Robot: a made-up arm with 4 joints. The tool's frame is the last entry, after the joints.
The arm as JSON. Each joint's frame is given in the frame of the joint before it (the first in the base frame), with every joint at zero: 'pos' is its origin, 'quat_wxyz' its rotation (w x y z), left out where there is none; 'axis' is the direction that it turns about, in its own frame. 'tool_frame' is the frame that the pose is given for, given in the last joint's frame.
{
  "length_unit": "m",
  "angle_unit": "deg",
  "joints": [
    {
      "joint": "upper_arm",
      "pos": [
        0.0,
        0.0,
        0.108
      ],
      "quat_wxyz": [
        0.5,
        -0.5,
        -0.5,
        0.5
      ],
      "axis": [
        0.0,
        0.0,
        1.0
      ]
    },
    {
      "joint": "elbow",
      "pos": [
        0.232,
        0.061,
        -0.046
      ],
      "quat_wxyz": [
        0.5,
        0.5,
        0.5,
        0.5
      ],
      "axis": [
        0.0,
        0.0,
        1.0
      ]
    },
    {
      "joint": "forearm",
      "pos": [
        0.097,
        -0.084,
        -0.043
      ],
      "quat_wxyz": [
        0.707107,
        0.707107,
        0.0,
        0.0
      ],
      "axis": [
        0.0,
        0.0,
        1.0
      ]
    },
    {
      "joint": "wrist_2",
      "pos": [
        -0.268,
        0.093,
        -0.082
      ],
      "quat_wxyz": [
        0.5,
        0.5,
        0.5,
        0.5
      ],
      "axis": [
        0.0,
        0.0,
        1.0
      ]
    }
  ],
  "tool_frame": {
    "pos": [
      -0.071,
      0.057,
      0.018
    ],
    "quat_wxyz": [
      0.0,
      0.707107,
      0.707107,
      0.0
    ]
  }
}
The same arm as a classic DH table. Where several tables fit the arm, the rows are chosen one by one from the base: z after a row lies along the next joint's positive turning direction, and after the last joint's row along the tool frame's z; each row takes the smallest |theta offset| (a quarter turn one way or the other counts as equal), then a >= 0, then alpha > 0; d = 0 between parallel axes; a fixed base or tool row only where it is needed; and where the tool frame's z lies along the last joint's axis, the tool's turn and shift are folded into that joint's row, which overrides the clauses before.
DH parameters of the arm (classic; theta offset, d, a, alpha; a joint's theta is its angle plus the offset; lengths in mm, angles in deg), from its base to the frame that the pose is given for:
base (fixed): -90.00 108.0 0.0 90.00
upper_arm: -90.00 -46.0 61.0 90.00
elbow: 0.00 189.0 97.0 90.00
forearm: 90.00 2.0 93.0 90.00
wrist_2: -38.76 0.0 -91.0 180.00
tool (fixed): -128.76 250.0 0.0 0.00

